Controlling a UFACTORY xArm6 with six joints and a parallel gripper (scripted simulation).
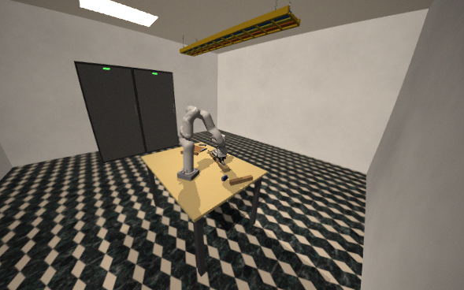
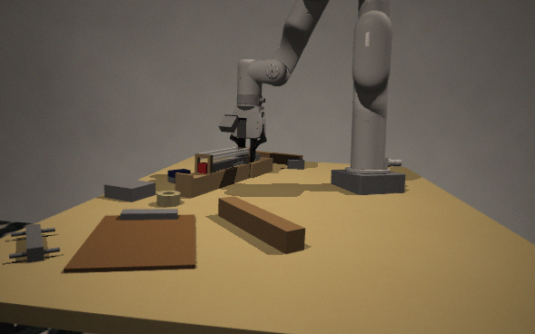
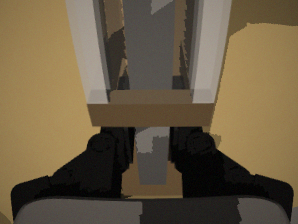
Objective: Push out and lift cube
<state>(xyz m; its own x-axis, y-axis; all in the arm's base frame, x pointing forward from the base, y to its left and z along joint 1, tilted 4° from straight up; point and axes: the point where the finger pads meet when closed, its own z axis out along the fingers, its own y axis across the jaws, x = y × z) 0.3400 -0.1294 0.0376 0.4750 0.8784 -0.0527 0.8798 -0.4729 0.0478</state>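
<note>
Right now the red cube is 12 cm ahead of my hand, 21 cm to the left of it and 1 cm below it. Round my hand: grey box 28 cm ahead, 30 cm to the left, 5 cm below; then wooden channel 6 cm ahead, 12 cm to the left, 1 cm below; then long brown block 53 cm to the left, 5 cm below.
</note>
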